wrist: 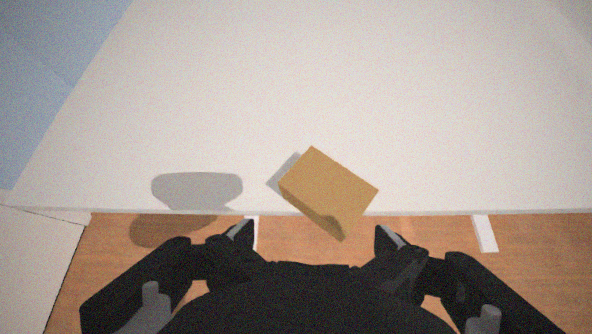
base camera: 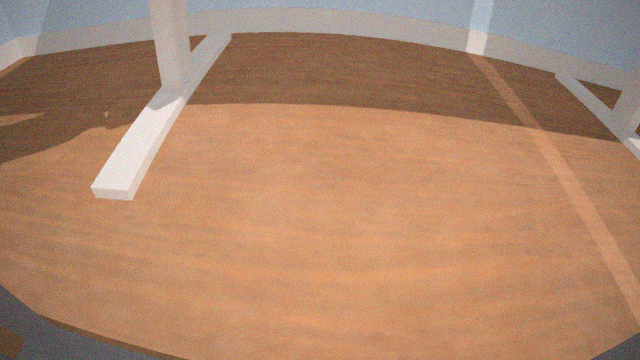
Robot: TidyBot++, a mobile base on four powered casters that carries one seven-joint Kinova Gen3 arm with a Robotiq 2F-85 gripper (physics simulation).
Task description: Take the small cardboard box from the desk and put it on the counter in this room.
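Places are measured from the arm's base along level axes (x back, y up, z left), in metres.
Where they show: gripper, fingertip midpoint: [wrist: 313,235].
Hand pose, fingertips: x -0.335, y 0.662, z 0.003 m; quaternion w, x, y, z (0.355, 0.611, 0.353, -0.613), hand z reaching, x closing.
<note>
Each offset is from my fingertips to the centre of the thing. "spot": to the spot under its first point. Level surfaces: height alone.
The small cardboard box @(dz -0.013, dx -0.061, dy -0.084 m) [wrist: 327,187] is tan and sits at the near edge of the white desk @(dy -0.109 m) [wrist: 350,90], turned at an angle, with one corner reaching over the edge in the wrist view. My gripper [wrist: 313,235] is open and empty. Its fingertips stand apart below the box in the wrist view, and the box's near corner shows between and a little above them. The box is not between the fingers. The desk's white legs @(spot: dz +0.336, dx -0.374, dy -0.925 m) [base camera: 170,45] [wrist: 484,232] show in both views. The counter cannot be made out for certain.
A pale surface [wrist: 35,265] stands at the lower left of the wrist view, beside the desk's corner. In the base view, the desk's white foot [base camera: 137,145] lies on the wooden floor @(dy -1.059 m) [base camera: 350,200] at the left, and another foot [base camera: 595,107] at the right. A blue wall [base camera: 350,20] runs behind.
</note>
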